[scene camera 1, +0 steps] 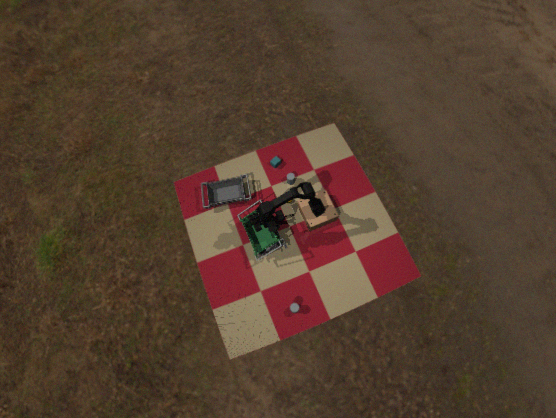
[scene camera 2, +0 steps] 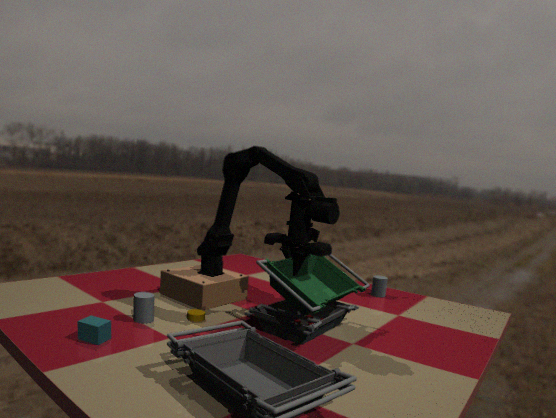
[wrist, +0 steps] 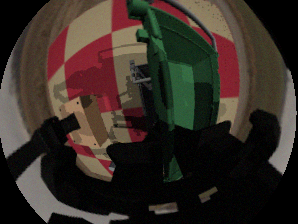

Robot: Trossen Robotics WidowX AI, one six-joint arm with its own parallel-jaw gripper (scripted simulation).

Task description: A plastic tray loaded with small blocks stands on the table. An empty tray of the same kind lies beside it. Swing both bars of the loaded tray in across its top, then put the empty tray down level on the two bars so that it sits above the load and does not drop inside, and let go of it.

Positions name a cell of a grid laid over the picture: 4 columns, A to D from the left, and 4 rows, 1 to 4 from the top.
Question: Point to a teal cube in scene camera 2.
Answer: At A4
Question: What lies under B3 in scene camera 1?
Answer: A green tray.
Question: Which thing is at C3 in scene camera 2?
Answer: My gripper.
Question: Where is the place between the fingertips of my gripper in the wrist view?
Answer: C3
